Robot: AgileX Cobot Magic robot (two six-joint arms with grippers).
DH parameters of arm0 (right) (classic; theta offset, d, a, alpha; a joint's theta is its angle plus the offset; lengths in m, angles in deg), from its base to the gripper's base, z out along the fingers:
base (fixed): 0 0 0 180
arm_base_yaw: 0 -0.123 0 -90
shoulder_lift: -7.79 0 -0.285 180
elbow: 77.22 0 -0.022 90
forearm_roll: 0 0.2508 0 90
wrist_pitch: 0 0 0.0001 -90
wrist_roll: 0 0.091 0 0
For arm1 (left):
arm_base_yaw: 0 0.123 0 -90
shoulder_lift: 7.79 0 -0.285 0
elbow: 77.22 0 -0.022 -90
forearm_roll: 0 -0.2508 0 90
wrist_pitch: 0 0 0.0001 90
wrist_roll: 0 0.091 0 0
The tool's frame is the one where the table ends.
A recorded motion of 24 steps. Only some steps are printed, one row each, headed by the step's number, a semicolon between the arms.
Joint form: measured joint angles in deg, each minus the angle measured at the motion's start. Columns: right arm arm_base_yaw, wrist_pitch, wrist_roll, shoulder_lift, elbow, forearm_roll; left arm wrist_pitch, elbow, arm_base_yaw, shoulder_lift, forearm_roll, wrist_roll.
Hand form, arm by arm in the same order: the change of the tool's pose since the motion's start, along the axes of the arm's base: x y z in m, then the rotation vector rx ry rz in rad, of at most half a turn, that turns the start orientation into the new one. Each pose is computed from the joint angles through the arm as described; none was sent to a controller.
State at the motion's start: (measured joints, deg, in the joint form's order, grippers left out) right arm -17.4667 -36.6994 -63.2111 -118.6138 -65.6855 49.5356; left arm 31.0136 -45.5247 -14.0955 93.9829 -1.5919 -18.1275
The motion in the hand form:
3: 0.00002 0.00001 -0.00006 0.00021 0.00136 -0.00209; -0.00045 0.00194 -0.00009 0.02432 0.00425 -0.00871
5: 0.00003 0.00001 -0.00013 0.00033 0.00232 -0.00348; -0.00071 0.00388 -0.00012 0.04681 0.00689 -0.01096
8: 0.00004 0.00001 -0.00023 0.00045 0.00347 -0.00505; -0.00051 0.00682 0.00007 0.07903 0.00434 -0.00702
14: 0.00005 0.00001 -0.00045 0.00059 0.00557 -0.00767; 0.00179 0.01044 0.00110 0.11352 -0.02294 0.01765
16: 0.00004 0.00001 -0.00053 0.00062 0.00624 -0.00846; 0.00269 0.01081 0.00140 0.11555 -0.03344 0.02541
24: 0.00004 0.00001 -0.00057 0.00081 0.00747 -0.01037; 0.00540 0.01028 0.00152 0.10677 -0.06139 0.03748
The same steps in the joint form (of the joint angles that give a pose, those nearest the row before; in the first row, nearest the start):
3: 0.00 0.00 0.14 -0.01 -0.01 0.00; 0.62 0.00 0.00 -0.02 -2.10 -0.96
5: 0.00 0.00 0.23 -0.02 -0.01 0.00; 1.15 0.00 0.00 -0.04 -4.19 -2.28
8: 0.00 0.00 0.34 -0.04 -0.01 0.00; 1.65 0.00 0.00 -0.06 -7.52 -4.82
14: 0.00 0.00 0.51 -0.08 -0.02 0.00; 1.14 0.00 0.00 -0.10 -12.57 -9.90
16: 0.00 0.00 0.57 -0.09 -0.02 0.00; 0.70 0.00 0.00 -0.10 -13.46 -11.06
24: 0.00 0.00 0.69 -0.10 -0.02 0.00; -0.99 0.00 0.00 0.04 -14.43 -12.73

